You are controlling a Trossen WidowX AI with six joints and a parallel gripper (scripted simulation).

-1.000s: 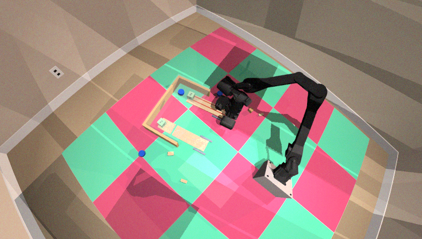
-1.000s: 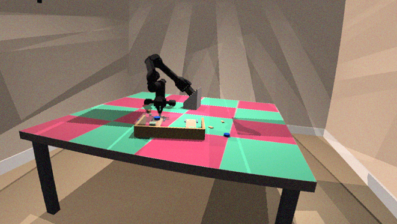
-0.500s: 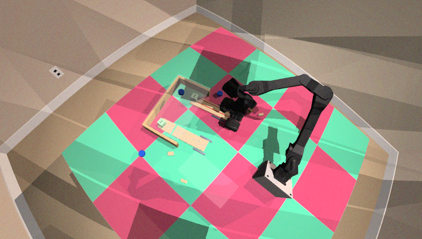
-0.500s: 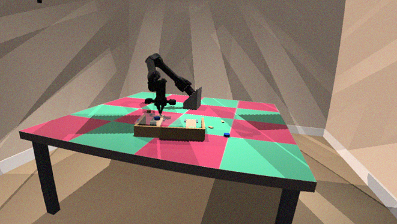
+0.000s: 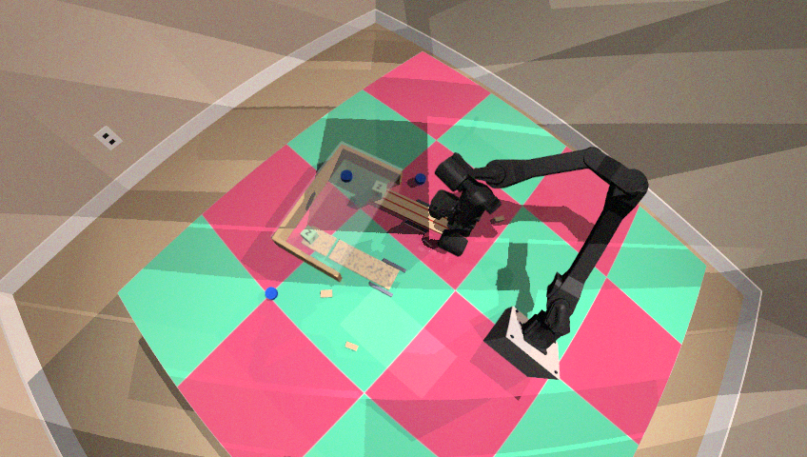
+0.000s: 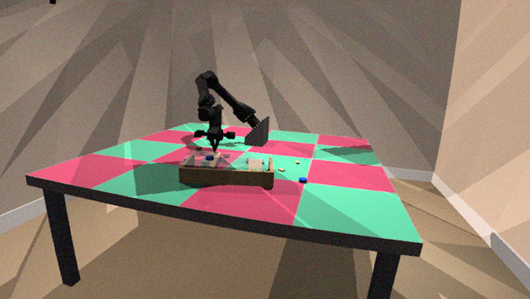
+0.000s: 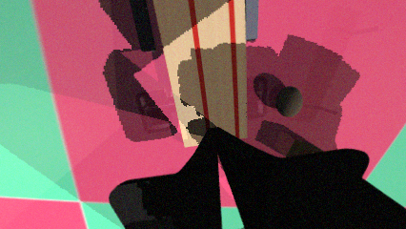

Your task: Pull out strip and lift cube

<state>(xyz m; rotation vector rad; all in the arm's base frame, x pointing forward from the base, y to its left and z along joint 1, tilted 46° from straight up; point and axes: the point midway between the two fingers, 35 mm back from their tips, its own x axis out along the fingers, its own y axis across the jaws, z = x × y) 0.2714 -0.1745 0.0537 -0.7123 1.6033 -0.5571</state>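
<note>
My gripper tip is 30 mm short of the grey pebble and 60 mm to the left of it. The rest, counted from my gripper tip: speckled strip: 140 mm ahead, 210 mm to the left.
</note>
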